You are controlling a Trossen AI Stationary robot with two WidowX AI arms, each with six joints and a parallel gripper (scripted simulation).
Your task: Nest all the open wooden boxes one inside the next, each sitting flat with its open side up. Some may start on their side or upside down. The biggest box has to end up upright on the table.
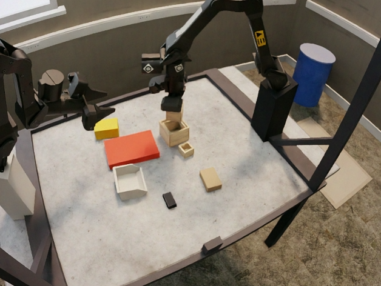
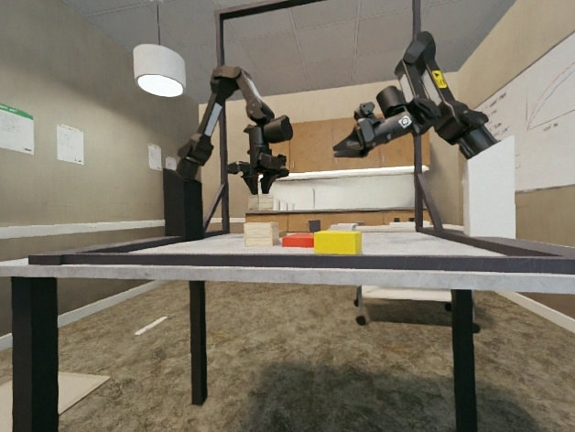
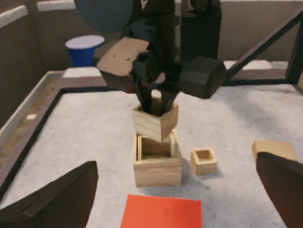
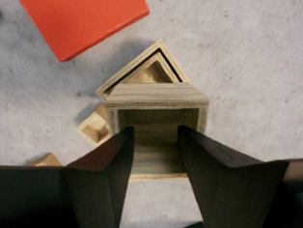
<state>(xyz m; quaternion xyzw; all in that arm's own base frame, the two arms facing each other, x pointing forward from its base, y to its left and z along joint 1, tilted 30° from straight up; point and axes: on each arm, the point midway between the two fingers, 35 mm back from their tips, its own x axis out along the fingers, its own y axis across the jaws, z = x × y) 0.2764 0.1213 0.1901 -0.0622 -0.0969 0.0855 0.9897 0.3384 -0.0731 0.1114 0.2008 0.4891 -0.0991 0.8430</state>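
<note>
Right now my right hand is 15 cm above the biggest wooden box. The rest, counted from my right hand: smallest box 15 cm below, 9 cm behind, 1 cm to the right; tan block 23 cm behind, 15 cm below, 3 cm to the right; flat block 17 cm to the left, 15 cm below, 1 cm behind.
</note>
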